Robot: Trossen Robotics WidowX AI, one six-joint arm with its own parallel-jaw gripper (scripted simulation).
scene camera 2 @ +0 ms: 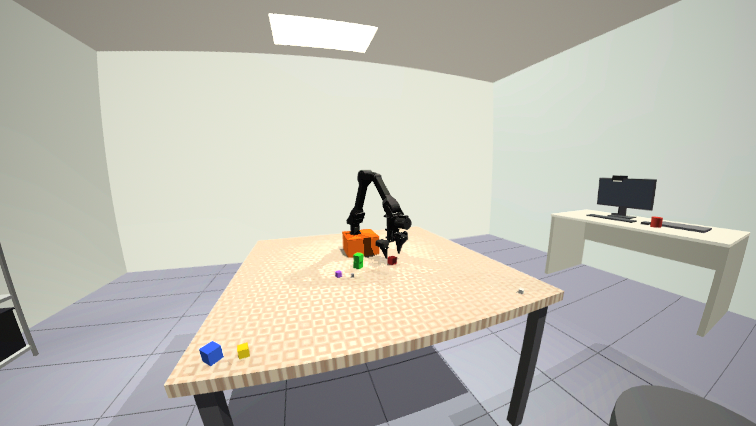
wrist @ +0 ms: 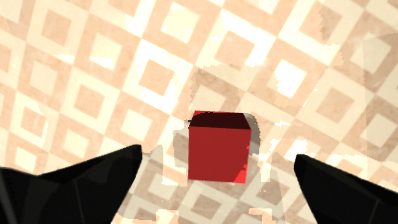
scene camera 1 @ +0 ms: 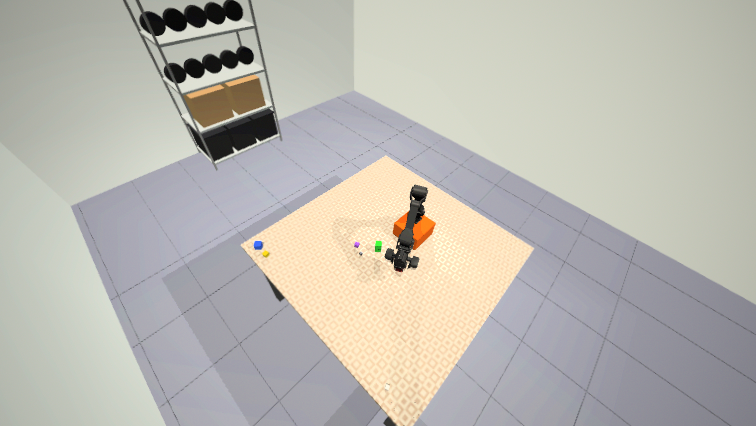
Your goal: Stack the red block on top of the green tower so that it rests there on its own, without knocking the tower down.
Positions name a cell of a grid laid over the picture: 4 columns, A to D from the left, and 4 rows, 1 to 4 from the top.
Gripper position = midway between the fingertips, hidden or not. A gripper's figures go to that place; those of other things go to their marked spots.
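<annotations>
My gripper (wrist: C3), 0.12 m from the lens; red block (wrist: C3), 0.12 m from the lens.
</annotations>
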